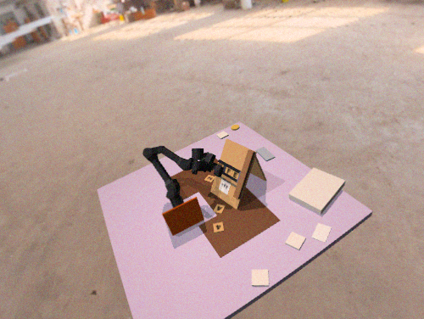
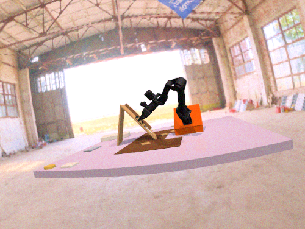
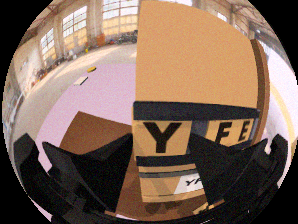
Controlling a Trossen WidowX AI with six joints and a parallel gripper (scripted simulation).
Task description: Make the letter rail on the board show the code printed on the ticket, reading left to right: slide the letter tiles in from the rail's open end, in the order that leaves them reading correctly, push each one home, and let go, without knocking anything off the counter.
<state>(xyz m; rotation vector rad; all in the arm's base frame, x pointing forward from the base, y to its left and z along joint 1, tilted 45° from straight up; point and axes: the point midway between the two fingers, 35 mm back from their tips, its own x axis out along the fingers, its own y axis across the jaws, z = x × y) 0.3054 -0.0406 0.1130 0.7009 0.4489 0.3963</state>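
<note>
The white ticket lies 80 mm to the right of my gripper tip, 80 mm below it and 40 mm behind it. Also, from my gripper tip: cream slab: 430 mm to the right, 390 mm ahead, 140 mm below; brown mat: 160 mm below, 140 mm behind, 70 mm to the right; grey plate: 390 mm ahead, 150 mm below, 60 mm to the left.
</note>
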